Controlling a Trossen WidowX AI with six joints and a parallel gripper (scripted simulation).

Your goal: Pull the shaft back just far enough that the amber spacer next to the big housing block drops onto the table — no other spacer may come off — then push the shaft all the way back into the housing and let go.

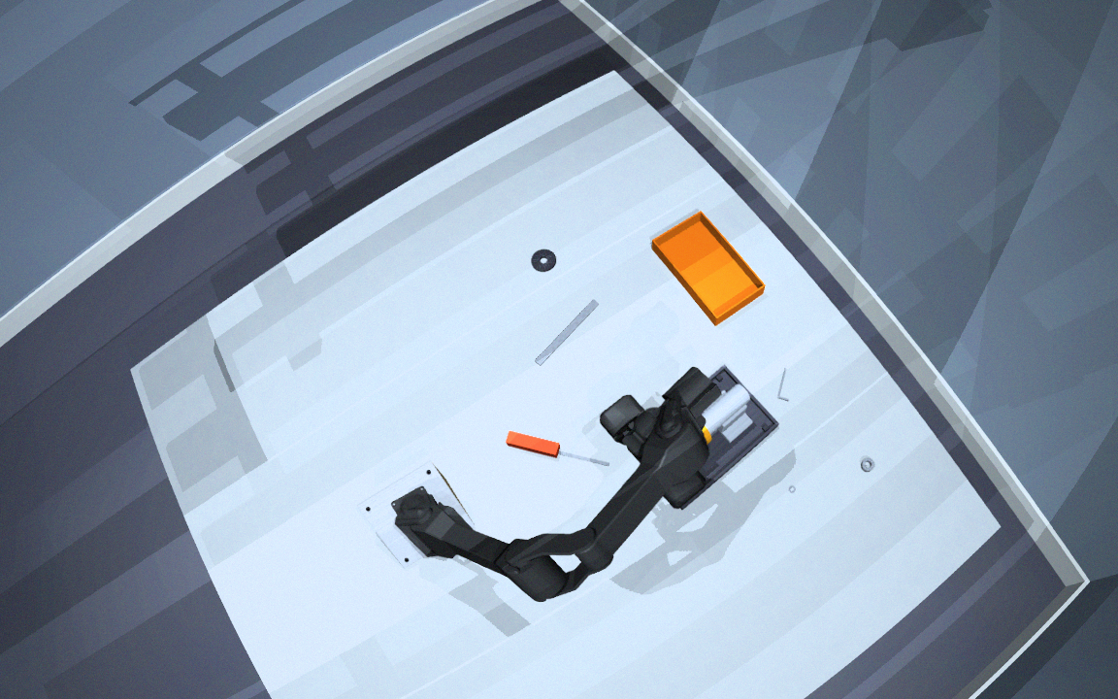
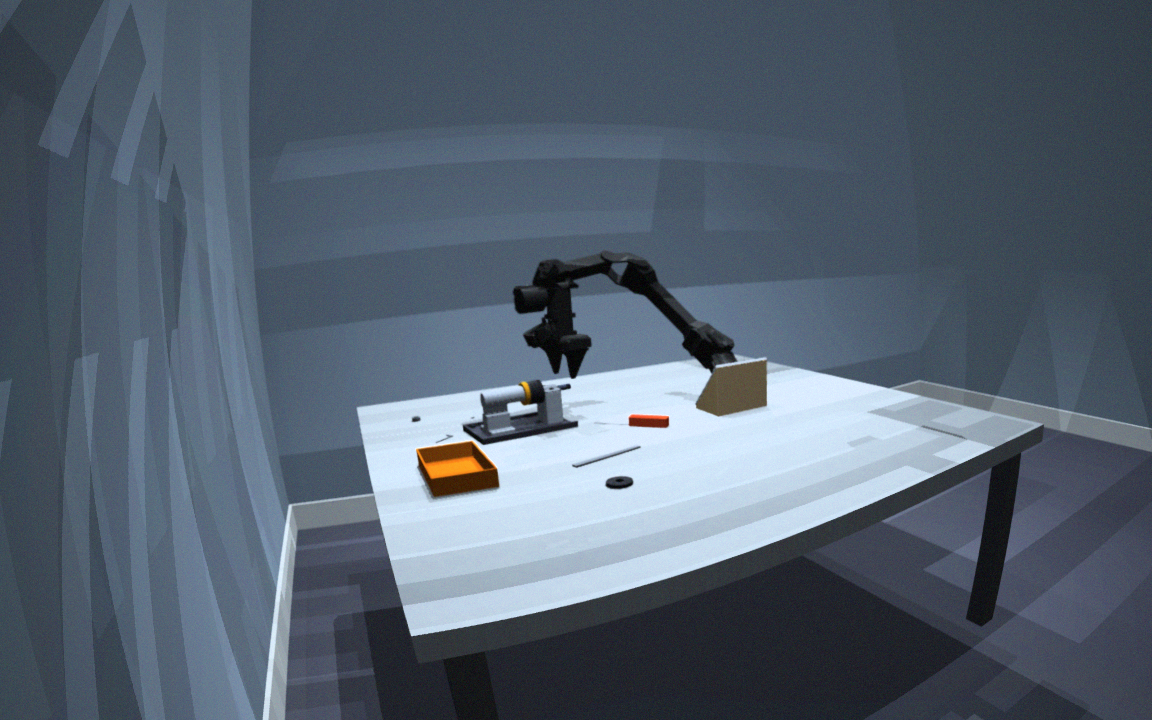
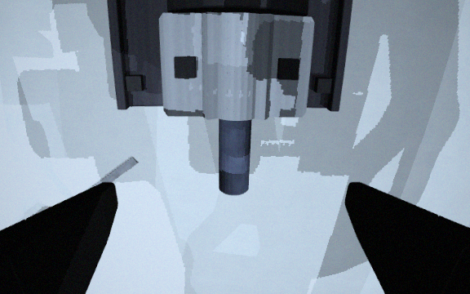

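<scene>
The dark shaft is 8 cm ahead of my gripper tip, 1 cm to the left of it and 3 cm below it. Round my gripper tip: allen key 29 cm ahead, 1 cm to the left, 10 cm below; amber spacer 10 cm ahead, 1 cm to the left, 3 cm below; grey strip 2 cm ahead, 32 cm to the left, 10 cm below.
</scene>
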